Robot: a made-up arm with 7 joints. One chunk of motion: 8 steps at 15 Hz.
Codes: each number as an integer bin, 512 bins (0 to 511) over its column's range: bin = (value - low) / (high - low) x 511, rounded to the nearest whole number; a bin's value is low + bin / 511 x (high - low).
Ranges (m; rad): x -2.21..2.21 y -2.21..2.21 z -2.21..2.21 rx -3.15..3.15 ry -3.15..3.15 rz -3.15..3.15
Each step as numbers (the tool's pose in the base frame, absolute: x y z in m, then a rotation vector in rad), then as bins.
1 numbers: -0.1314 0.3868 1.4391 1.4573 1.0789 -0.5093
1 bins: 240 300 422 374 343 214
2 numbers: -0.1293 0.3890 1.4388 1.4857 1.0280 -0.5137
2 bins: 241 300 422 376 339 214
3 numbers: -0.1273 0.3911 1.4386 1.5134 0.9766 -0.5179
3 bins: 241 301 422 378 335 213
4 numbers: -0.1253 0.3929 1.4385 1.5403 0.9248 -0.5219
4 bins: 241 301 422 380 331 213
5 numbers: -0.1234 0.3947 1.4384 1.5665 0.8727 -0.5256
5 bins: 241 301 422 383 326 213
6 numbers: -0.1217 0.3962 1.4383 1.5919 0.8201 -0.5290
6 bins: 241 301 422 385 322 213
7 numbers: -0.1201 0.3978 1.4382 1.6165 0.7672 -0.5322
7 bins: 242 301 422 387 318 212
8 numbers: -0.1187 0.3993 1.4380 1.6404 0.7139 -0.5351
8 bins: 242 302 422 389 313 212
